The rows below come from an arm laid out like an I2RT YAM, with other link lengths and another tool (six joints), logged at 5 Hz.
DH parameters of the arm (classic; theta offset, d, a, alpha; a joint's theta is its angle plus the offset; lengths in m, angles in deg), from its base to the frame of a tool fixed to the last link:
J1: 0 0.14 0.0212 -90
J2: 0 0 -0.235 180
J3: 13.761 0 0.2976 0
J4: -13.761 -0.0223 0.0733 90
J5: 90 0.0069 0 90
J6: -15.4 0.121 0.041 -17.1
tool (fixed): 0 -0.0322 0 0
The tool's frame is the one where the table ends.
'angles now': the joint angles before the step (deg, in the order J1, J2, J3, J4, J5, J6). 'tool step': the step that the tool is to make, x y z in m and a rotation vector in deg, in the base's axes. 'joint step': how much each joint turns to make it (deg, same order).
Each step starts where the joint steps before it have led.
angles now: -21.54 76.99 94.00 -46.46 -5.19 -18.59
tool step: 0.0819 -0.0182 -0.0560 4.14 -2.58 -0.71
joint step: 1.99 13.39 0.00 14.85 0.07 5.51
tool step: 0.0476 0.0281 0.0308 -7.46 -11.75 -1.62
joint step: 6.42 7.32 6.01 14.71 8.85 -0.68
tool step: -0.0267 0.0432 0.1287 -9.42 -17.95 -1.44
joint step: 5.43 0.61 15.32 5.40 7.24 -5.48
